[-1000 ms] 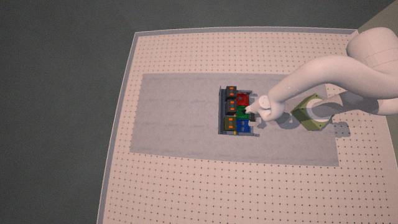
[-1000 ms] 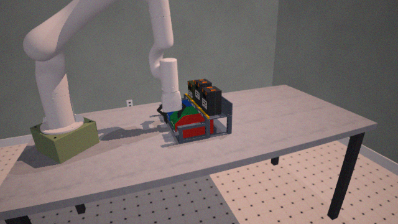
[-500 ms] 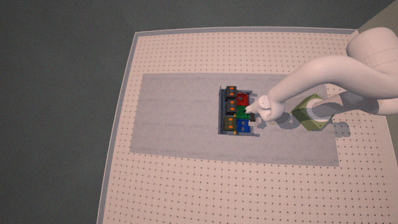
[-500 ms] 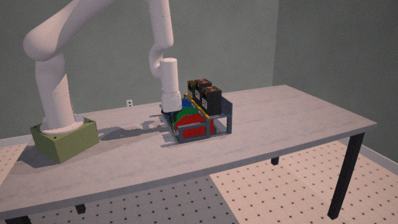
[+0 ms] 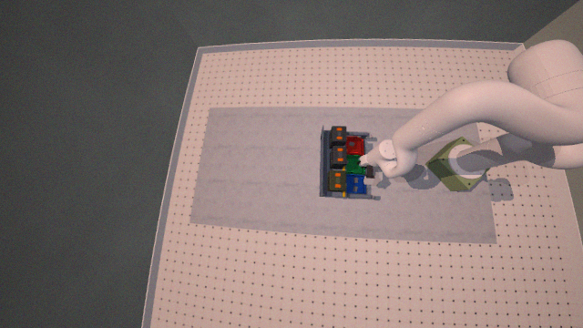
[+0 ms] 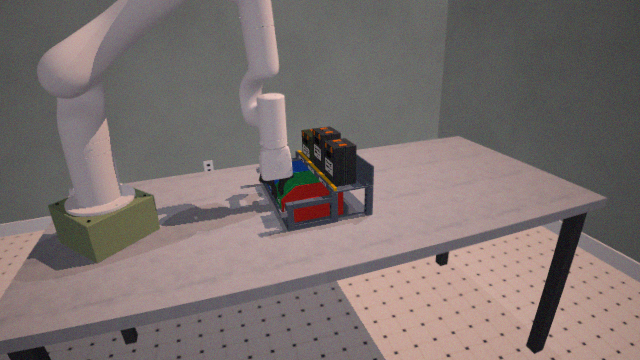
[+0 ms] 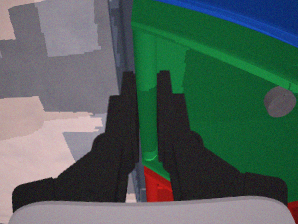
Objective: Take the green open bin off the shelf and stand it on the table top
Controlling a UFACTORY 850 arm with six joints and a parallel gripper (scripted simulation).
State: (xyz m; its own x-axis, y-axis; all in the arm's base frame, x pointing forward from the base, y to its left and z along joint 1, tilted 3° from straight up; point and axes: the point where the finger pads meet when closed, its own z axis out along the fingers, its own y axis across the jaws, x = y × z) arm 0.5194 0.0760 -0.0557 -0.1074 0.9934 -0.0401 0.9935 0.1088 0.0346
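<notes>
Right now the shelf front rail is 30 mm below my hand and 10 mm behind it. Round my hand: blue bin: 120 mm to the left, 70 mm ahead; then green open bin: 80 mm ahead, 10 mm to the left; then red bin: 100 mm to the right, 90 mm ahead.
</notes>
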